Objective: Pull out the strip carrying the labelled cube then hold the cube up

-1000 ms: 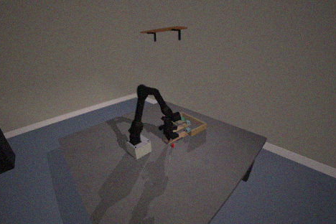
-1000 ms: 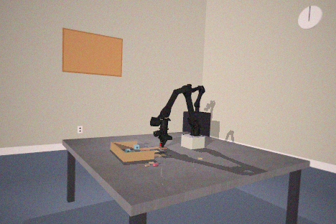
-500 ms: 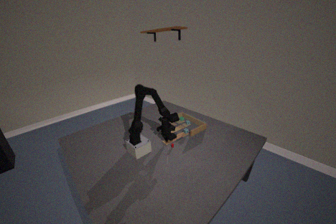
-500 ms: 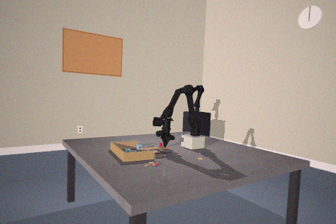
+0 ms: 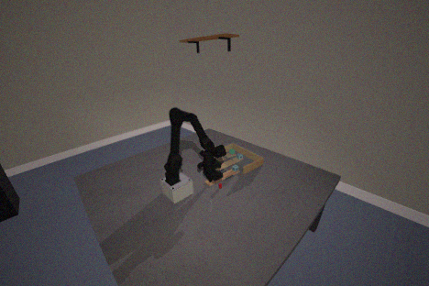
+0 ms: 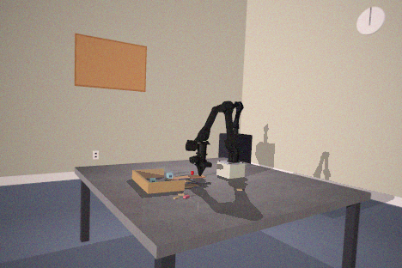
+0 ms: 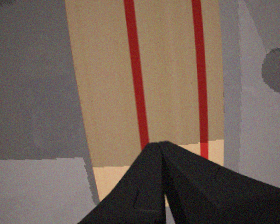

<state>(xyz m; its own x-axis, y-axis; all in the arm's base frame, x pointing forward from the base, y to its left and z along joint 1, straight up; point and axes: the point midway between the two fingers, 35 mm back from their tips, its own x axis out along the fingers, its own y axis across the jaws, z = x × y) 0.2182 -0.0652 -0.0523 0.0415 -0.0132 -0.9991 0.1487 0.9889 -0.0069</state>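
Now: the tan strip 90 mm ahead of my gripper tip and 10 mm to the right of it. The rest, counted from my gripper tip: small red peg: 80 mm to the right, 10 mm ahead, 10 mm above.
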